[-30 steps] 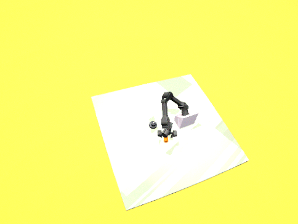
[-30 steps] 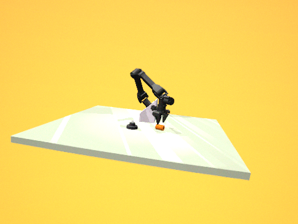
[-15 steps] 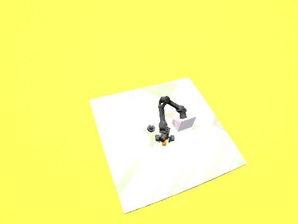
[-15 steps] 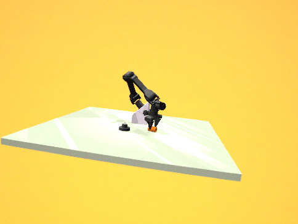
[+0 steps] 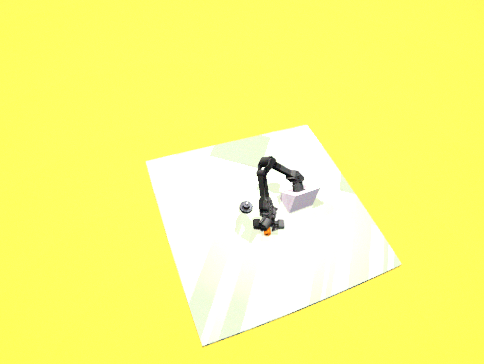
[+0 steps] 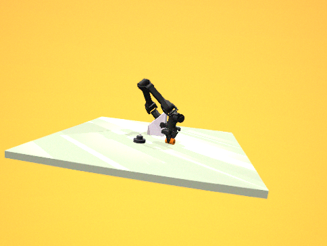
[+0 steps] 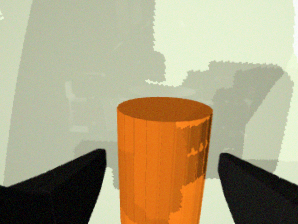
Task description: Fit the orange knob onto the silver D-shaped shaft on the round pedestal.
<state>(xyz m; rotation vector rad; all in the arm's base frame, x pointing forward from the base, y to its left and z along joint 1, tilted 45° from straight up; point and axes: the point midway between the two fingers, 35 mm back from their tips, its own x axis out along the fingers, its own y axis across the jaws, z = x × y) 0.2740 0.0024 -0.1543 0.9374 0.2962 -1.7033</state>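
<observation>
Right now the orange knob is 1 cm to the right of my gripper tip, 1 cm behind it and 1 cm above it. Round my gripper tip: dark round pedestal (21 cm to the right, 3 cm ahead, 2 cm above).
</observation>
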